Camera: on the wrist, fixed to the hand. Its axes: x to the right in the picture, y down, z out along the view.
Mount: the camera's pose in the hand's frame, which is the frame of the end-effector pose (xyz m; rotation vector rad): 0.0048 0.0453 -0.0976 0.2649 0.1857 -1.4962
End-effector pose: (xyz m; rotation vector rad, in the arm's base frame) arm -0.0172 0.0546 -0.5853 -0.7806 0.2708 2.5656
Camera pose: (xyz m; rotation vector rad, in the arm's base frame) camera 0.0051 -0.0136 -0.6656 -0.6861 0.0198 1.0331
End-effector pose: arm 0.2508 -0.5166 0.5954 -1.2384 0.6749 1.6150
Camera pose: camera 0.2490 -0.6156 0.5530 -1.1693 -0.0523 0.1640
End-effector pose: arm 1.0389 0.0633 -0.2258 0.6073 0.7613 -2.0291
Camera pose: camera 1.0879 0.1096 -0.3098 -0.2366 -0.8613 2.3805
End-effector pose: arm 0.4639 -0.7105 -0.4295 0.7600 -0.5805 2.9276
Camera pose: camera 0.4082 -0.7162 -0.5215 0.5205 0.3352 1.6062
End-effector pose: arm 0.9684 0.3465 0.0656 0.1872 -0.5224 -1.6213
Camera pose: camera 1.0495 0.3186 0.0004 -1.1108 0.4420 2.8998
